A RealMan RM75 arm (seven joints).
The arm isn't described. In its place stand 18 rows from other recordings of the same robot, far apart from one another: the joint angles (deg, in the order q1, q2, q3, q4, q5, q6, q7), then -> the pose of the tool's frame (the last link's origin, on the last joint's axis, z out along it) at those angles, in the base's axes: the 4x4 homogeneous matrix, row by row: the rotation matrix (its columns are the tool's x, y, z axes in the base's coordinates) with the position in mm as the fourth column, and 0 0 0 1 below.
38.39 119.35 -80.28 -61.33 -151.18 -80.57 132.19 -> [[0.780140, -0.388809, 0.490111, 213.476], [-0.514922, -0.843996, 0.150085, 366.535], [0.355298, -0.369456, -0.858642, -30.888], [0, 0, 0, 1]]
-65.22 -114.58 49.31 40.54 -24.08 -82.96 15.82 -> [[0.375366, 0.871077, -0.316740, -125.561], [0.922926, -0.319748, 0.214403, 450.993], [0.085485, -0.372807, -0.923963, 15.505], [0, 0, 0, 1]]
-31.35 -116.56 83.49 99.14 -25.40 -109.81 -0.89 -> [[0.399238, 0.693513, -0.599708, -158.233], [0.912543, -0.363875, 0.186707, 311.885], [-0.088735, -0.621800, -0.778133, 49.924], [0, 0, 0, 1]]
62.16 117.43 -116.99 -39.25 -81.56 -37.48 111.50 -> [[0.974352, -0.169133, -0.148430, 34.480], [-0.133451, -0.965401, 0.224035, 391.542], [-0.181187, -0.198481, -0.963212, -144.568], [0, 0, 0, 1]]
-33.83 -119.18 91.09 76.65 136.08 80.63 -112.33 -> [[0.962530, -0.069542, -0.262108, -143.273], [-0.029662, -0.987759, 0.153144, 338.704], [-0.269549, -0.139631, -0.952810, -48.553], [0, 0, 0, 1]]
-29.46 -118.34 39.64 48.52 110.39 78.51 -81.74 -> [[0.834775, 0.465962, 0.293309, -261.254], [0.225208, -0.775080, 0.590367, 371.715], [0.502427, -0.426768, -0.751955, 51.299], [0, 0, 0, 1]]
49.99 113.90 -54.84 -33.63 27.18 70.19 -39.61 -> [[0.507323, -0.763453, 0.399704, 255.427], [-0.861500, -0.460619, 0.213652, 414.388], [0.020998, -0.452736, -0.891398, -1.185], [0, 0, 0, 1]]
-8.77 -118.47 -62.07 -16.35 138.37 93.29 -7.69 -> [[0.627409, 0.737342, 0.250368, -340.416], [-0.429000, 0.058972, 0.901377, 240.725], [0.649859, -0.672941, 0.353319, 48.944], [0, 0, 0, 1]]
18.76 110.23 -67.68 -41.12 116.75 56.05 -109.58 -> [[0.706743, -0.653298, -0.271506, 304.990], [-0.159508, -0.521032, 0.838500, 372.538], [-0.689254, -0.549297, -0.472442, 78.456], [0, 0, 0, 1]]
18.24 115.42 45.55 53.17 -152.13 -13.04 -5.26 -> [[0.890198, -0.447359, -0.086132, 229.633], [-0.251781, -0.640675, 0.725356, 310.555], [-0.379677, -0.624024, -0.682964, -128.084], [0, 0, 0, 1]]
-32.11 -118.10 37.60 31.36 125.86 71.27 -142.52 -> [[-0.122332, 0.988674, 0.086946, -311.848], [0.893902, 0.071692, 0.442492, 345.996], [0.431247, 0.131852, -0.892548, -16.688], [0, 0, 0, 1]]
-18.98 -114.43 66.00 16.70 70.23 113.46 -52.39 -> [[0.448161, 0.267686, 0.852934, -262.432], [0.090626, -0.962804, 0.254549, 227.457], [0.889347, -0.036781, -0.455750, 8.154], [0, 0, 0, 1]]
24.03 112.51 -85.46 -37.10 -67.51 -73.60 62.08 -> [[0.820409, -0.259661, -0.509416, 236.050], [-0.074498, -0.931884, 0.355025, 327.333], [-0.566903, -0.253315, -0.783870, -25.246], [0, 0, 0, 1]]
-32.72 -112.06 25.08 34.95 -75.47 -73.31 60.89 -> [[0.091522, 0.952913, 0.289102, -299.058], [0.529809, -0.292416, 0.796113, 394.138], [0.843164, 0.080307, -0.531625, 104.133], [0, 0, 0, 1]]
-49.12 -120.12 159.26 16.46 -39.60 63.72 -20.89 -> [[0.701505, 0.266103, 0.661121, -129.525], [-0.122036, -0.869118, 0.479313, 360.831], [0.702139, -0.416921, -0.577216, -120.278], [0, 0, 0, 1]]
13.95 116.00 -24.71 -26.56 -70.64 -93.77 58.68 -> [[0.452637, -0.752893, -0.477778, 345.181], [0.201445, -0.435618, 0.877301, 269.610], [-0.868642, -0.493345, -0.045510, 116.048], [0, 0, 0, 1]]
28.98 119.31 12.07 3.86 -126.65 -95.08 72.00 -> [[-0.011249, -0.703686, -0.710422, 245.449], [-0.425484, -0.639571, 0.640244, 288.177], [-0.904896, 0.309475, -0.292213, -41.523], [0, 0, 0, 1]]
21.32 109.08 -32.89 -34.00 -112.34 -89.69 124.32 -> [[0.056232, -0.963307, -0.262444, 347.704], [-0.811997, -0.197074, 0.549384, 298.018], [-0.580947, 0.182210, -0.793284, 78.864], [0, 0, 0, 1]]
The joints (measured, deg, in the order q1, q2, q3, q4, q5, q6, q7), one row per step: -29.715, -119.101, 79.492, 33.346, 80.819, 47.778, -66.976; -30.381, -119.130, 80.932, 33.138, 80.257, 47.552, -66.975; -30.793, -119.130, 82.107, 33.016, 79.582, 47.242, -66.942; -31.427, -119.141, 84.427, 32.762, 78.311, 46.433, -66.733; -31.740, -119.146, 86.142, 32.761, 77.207, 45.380, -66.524; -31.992, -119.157, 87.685, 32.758, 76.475, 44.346, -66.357; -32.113, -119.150, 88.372, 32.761, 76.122, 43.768, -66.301; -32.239, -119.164, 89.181, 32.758, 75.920, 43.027, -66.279; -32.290, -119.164, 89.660, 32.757, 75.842, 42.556, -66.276; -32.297, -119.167, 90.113, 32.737, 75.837, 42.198, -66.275
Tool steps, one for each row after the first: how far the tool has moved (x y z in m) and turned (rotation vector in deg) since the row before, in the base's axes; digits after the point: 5 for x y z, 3 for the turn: 0.00509, 0.00044, -0.00430, -0.829, 0.260, -0.886; 0.00336, 0.00028, -0.00291, -0.463, 0.136, -0.516; 0.00487, -0.00020, -0.00574, -0.785, 0.516, -0.852; 0.00270, 0.00042, -0.00337, -0.105, 0.488, -0.382; 0.00171, 0.00004, -0.00326, -0.136, 0.695, -0.347; 0.00060, 0.00030, -0.00125, 0.038, 0.347, -0.084; 0.00029, 0.00010, -0.00176, -0.006, 0.582, -0.098; -0.00013, 0.00000, -0.00099, 0.010, 0.398, -0.030; -0.00041, -0.00043, -0.00110, -0.084, 0.392, -0.041
